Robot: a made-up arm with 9 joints. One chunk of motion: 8 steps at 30 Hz.
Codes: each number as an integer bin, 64 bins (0 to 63) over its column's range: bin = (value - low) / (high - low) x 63, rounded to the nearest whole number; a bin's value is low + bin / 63 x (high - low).
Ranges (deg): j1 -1.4..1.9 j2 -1.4..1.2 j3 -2.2..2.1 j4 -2.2..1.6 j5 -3.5..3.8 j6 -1.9..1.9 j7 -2..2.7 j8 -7..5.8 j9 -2.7..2
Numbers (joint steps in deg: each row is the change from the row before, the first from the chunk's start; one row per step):
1: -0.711 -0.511 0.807 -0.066 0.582 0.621 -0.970 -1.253 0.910
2: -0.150 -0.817 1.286 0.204 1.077 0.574 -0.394 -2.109 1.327
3: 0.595 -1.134 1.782 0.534 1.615 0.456 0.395 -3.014 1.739
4: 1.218 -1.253 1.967 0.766 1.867 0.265 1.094 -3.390 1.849
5: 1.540 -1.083 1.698 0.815 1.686 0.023 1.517 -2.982 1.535
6: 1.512 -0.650 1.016 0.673 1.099 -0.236 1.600 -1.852 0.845
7: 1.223 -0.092 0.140 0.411 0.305 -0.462 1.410 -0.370 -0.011
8: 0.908 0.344 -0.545 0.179 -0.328 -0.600 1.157 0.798 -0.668
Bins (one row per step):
1: 13 22 44 35 35 42 14 28 48
2: 24 14 51 40 40 41 22 24 54
3: 38 6 58 45 44 39 32 20 60
4: 50 4 61 49 46 36 41 18 61
5: 56 8 57 50 45 32 47 20 57
6: 56 18 47 48 40 28 48 25 48
7: 50 32 34 43 33 24 46 33 36
8: 44 42 24 39 27 22 42 38 27

